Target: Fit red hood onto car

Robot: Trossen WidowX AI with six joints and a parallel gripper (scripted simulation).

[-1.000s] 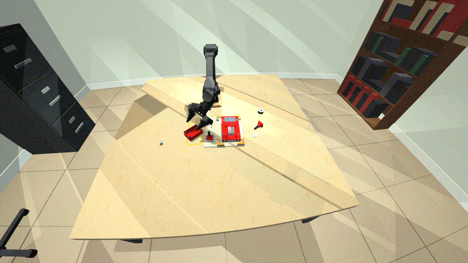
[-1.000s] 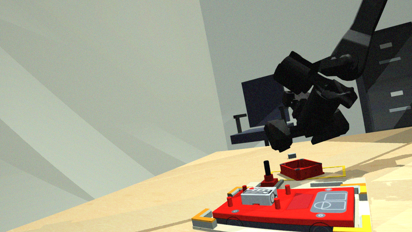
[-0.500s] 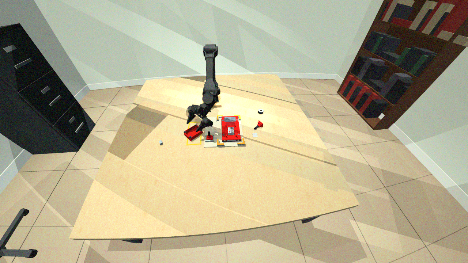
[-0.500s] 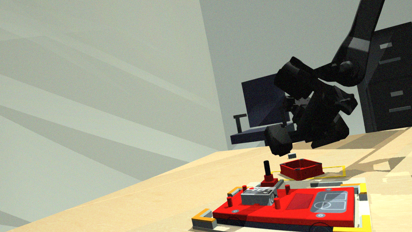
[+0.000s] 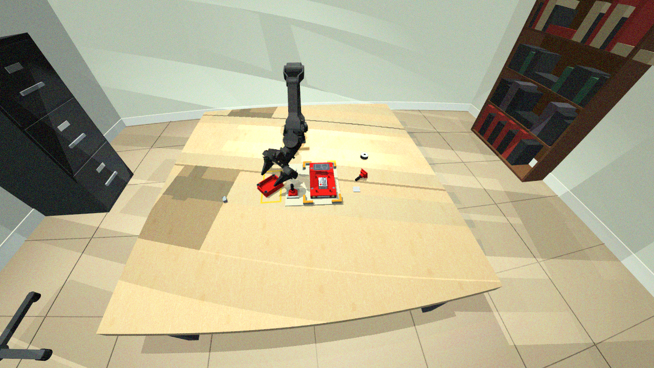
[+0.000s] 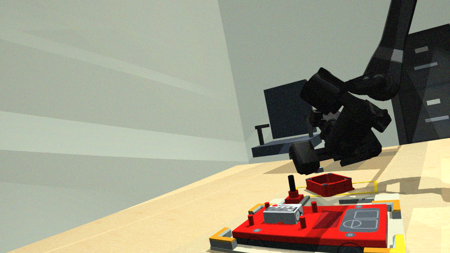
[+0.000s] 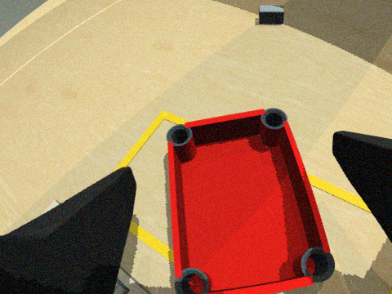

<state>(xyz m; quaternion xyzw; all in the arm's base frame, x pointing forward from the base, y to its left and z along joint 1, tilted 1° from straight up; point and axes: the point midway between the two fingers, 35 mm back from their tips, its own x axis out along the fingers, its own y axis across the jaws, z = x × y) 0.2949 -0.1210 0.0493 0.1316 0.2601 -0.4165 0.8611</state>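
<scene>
My gripper tip is now 4 cm above the red hood and 1 cm past it. Round my gripper tip: grey engine block: 23 cm to the left, 2 cm below, 2 cm ahead; wheel: 46 cm to the left, 16 cm behind, 4 cm below.
</scene>
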